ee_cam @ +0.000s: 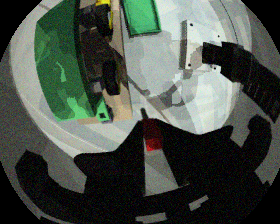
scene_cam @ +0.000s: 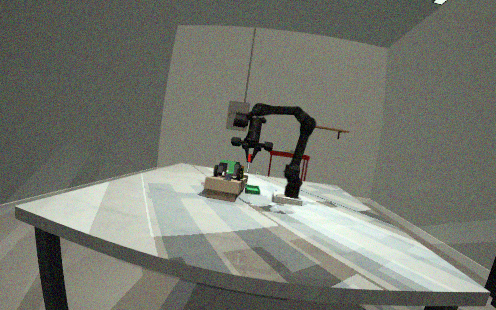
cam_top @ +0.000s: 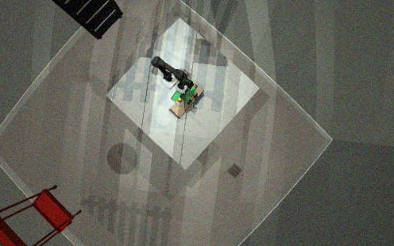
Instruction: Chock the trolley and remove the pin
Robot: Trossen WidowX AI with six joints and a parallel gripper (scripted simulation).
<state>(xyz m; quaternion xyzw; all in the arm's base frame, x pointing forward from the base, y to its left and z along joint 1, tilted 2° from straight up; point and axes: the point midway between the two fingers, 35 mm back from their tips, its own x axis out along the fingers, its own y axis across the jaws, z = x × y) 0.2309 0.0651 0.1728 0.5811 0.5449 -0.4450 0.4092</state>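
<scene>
My gripper tip is 40 mm past the green tray, 180 mm to the left of it and 180 mm above it. From my gripper tip the other things lie so: green trolley (90 mm ahead, 90 mm to the right, 60 mm below); then red-headed stop pin (right at my gripper tip); then tan ramp (90 mm ahead, 90 mm to the right, 120 mm below).
</scene>
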